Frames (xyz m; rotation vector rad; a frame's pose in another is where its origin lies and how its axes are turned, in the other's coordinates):
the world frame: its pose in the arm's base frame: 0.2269 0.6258 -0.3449 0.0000 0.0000 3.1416
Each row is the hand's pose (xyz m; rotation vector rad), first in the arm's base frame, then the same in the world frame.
Working: the arm's base frame: its pose in the world frame: 0.2269 0.6258 0.3449 0.0000 0.0000 3.1416

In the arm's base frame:
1: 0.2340 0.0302 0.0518 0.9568 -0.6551 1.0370
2: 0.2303 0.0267 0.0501 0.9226 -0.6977 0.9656
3: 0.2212 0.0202 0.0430 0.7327 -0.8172 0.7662
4: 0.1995 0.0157 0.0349 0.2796 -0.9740 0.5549
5: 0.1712 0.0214 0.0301 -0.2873 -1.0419 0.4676
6: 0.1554 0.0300 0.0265 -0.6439 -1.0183 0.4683
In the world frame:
1: -0.0071 0.5956 0.3967 -0.7249 -1.0587 -1.7476
2: -0.0034 0.5991 0.3950 -0.7874 -1.0411 -1.8129
3: 0.0057 0.6056 0.3879 -0.9787 -0.8775 -2.0265
4: 0.0274 0.6101 0.3798 -1.2455 -0.3575 -2.2666
5: 0.0557 0.6044 0.3750 -1.3586 0.3746 -2.2994
6: 0.0715 0.5958 0.3714 -1.3134 0.8305 -2.2100

